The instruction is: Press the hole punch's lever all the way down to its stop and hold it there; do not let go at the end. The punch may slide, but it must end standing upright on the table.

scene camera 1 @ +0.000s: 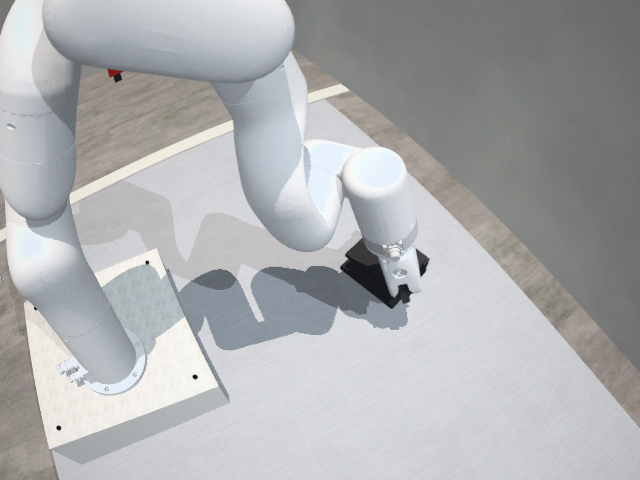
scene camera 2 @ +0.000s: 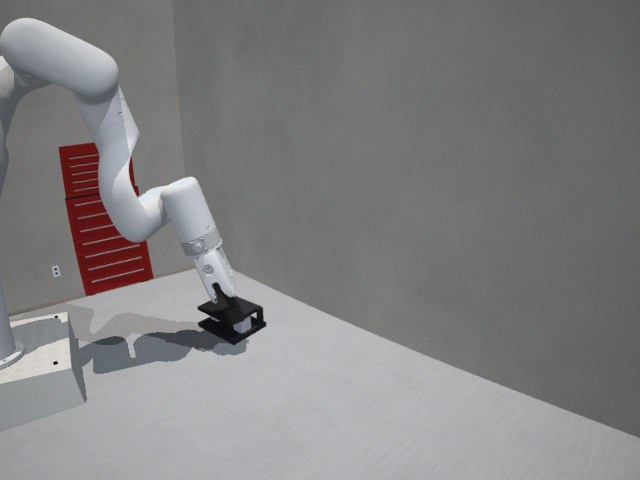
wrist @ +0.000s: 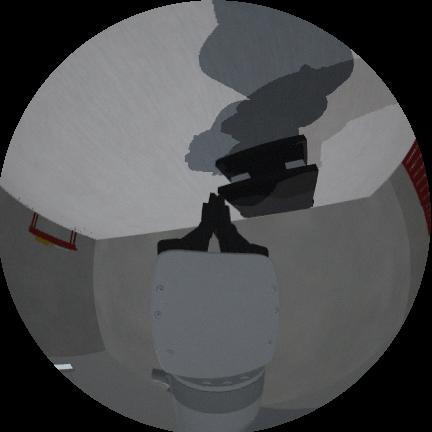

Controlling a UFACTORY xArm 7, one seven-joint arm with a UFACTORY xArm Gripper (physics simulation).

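Pixels of known places: gripper, fingertip midpoint: (scene camera 1: 405,290) (scene camera 2: 238,321) (wrist: 214,201); arm's base, origin of the base link: (scene camera 1: 112,361).
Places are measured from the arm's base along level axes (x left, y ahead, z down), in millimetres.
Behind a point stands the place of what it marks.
The black hole punch stands upright on the table, with its base (scene camera 1: 368,281) @(x -77, y 456, z 71 mm) (scene camera 2: 218,330) @(x -84, y 455, z 72 mm) (wrist: 265,154) @(x -75, y 456, z 71 mm) down and its flat lever (scene camera 1: 360,252) @(x -47, y 460, z 24 mm) (scene camera 2: 251,306) @(x -110, y 535, z 33 mm) (wrist: 292,192) @(x -55, y 478, z 25 mm) above. A gap shows between lever and base, with a light grey block (scene camera 2: 242,324) @(x -129, y 493, z 56 mm) (wrist: 295,164) @(x -37, y 471, z 60 mm) inside it. My gripper (scene camera 1: 404,296) @(x -150, y 473, z 34 mm) (scene camera 2: 235,311) @(x -150, y 473, z 34 mm) (wrist: 214,201) @(x -150, y 473, z 34 mm) is shut and empty, tilted. Its dark fingertips are at one edge of the lever, by a corner in the wrist view. The dark fingers blend with the dark lever, so I cannot tell whether they touch it.
The pale mounting block (scene camera 1: 170,397) @(x -105, y 60, z 7 mm) (scene camera 2: 41,392) @(x -117, y 73, z 43 mm) of the arm stands on the grey table (scene camera 1: 413,403) @(x -302, y 370, z 91 mm) (scene camera 2: 336,403) @(x -433, y 460, z 91 mm), left of the punch. A grey wall (scene camera 1: 516,129) (scene camera 2: 413,180) rises beyond the table's edge. A red cabinet (scene camera 2: 111,253) stands at the back.
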